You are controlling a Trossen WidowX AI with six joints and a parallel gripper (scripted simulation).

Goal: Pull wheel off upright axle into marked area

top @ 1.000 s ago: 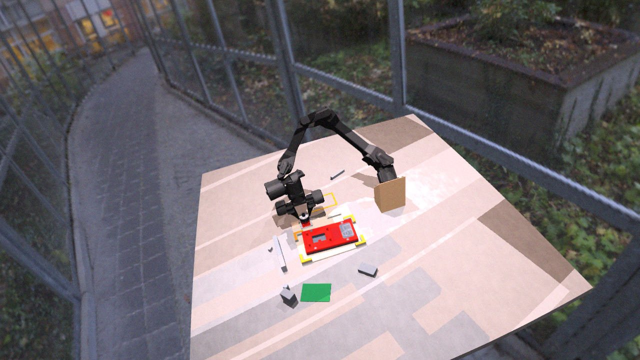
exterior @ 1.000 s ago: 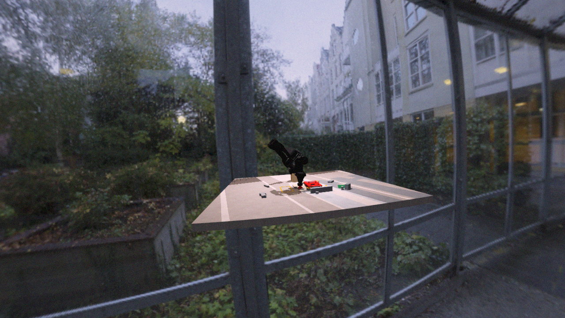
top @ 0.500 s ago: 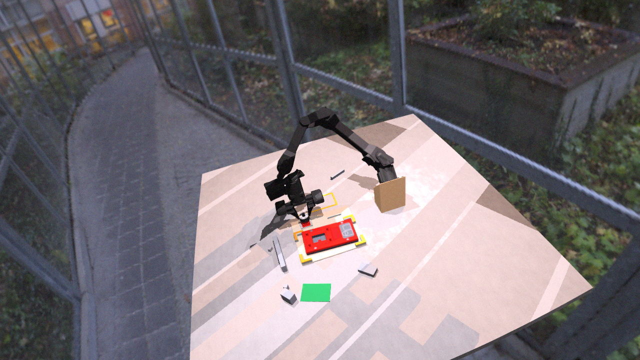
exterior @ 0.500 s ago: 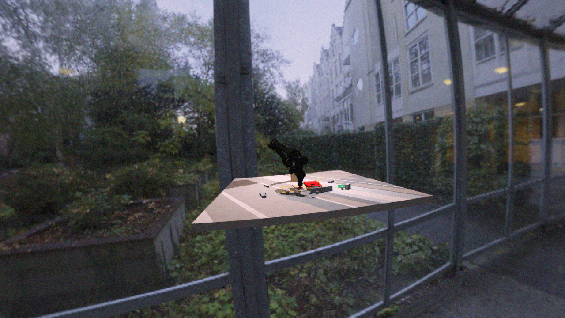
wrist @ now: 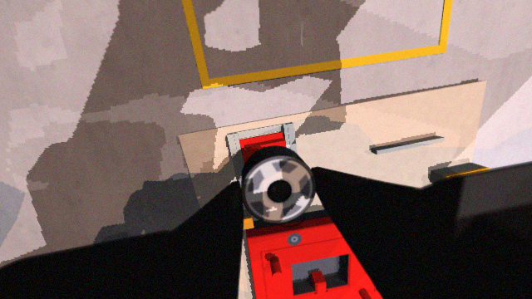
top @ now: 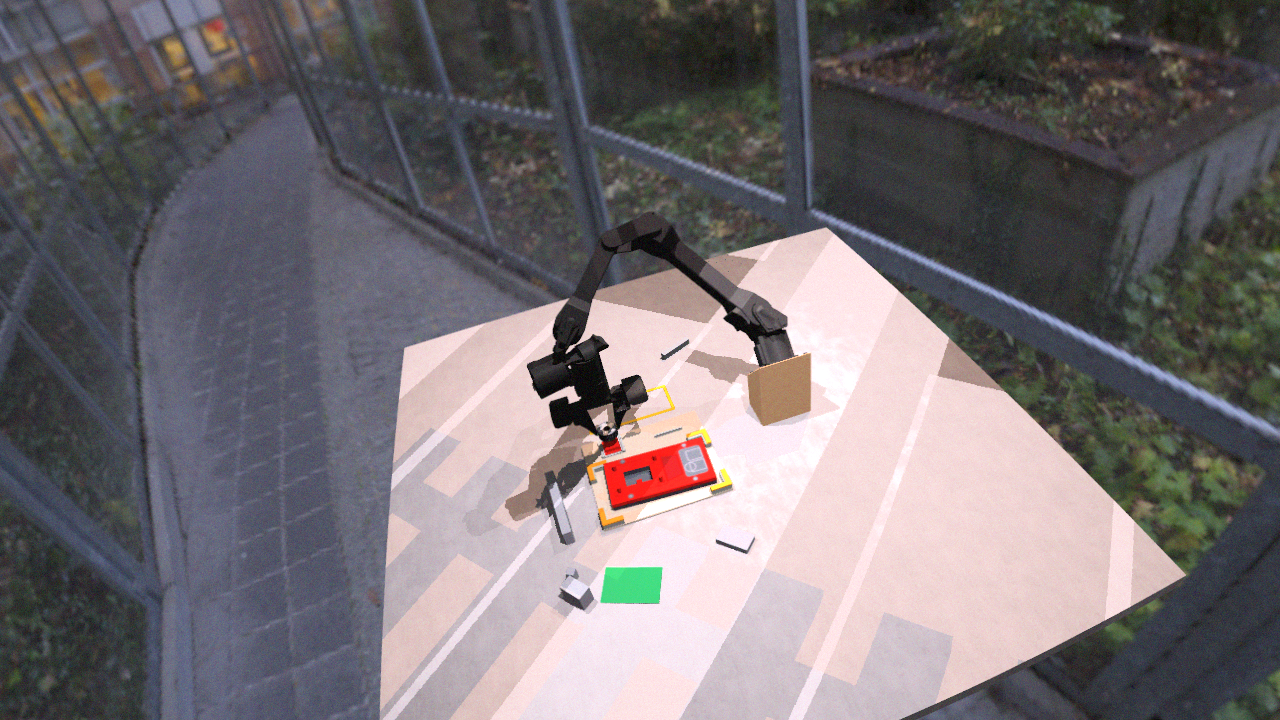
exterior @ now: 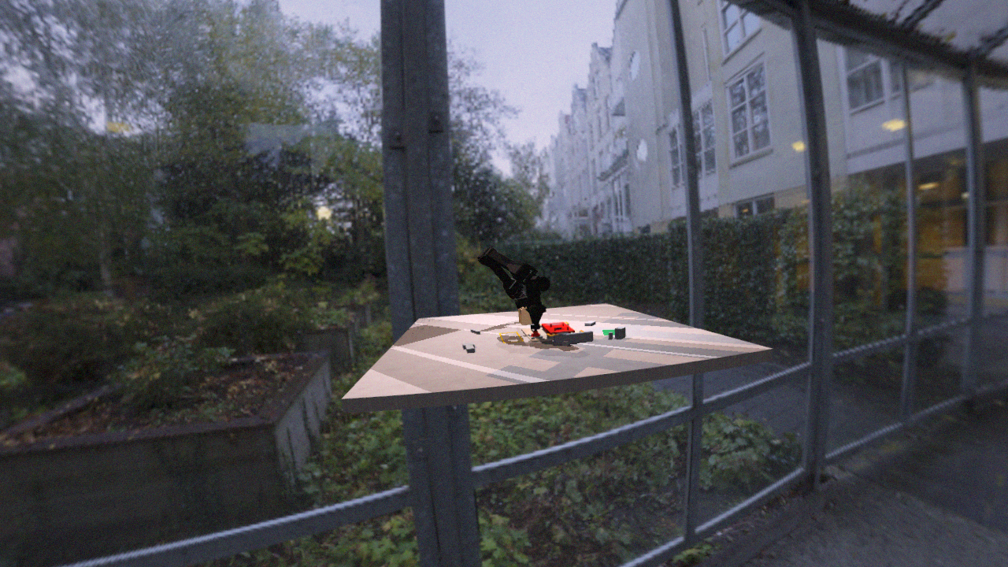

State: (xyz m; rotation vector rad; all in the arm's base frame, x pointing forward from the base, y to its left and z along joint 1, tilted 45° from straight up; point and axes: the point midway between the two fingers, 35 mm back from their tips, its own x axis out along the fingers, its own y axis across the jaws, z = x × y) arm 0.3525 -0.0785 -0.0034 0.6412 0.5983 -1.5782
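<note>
Right now the upright axle is 2 cm below my gripper tip. Also, from my gripper tip: thin rod: 24 cm to the right, 23 cm behind, 4 cm below; wheel: right at my gripper tip.
</note>
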